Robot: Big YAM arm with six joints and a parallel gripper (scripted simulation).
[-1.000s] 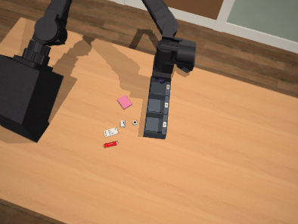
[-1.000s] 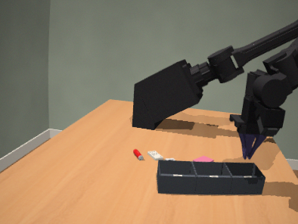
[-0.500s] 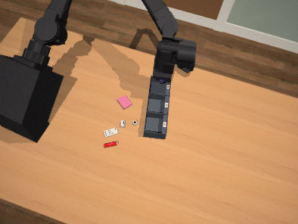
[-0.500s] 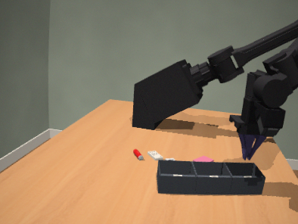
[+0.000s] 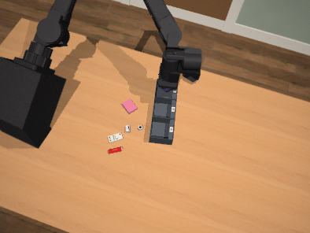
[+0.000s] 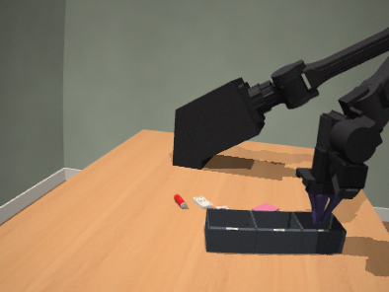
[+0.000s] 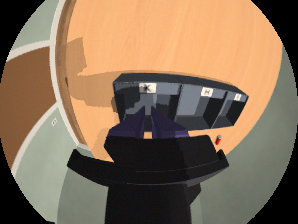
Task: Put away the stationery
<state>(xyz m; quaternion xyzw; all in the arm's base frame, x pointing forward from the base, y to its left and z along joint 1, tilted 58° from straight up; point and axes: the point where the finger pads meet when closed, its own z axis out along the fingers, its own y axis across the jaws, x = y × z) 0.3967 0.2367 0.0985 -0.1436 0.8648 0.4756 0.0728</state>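
The black-and-white ring lies 17 cm to the right of my hand, 4 cm below it and 3 cm behind it. The rest, counted from my hand: dark three-part bin row: 8 cm to the right, 3 cm ahead, 2 cm below; white domino-like tile: 25 cm to the right, 9 cm behind, 4 cm below; pink sticky-note pad: 11 cm to the right, 10 cm behind, 4 cm below.
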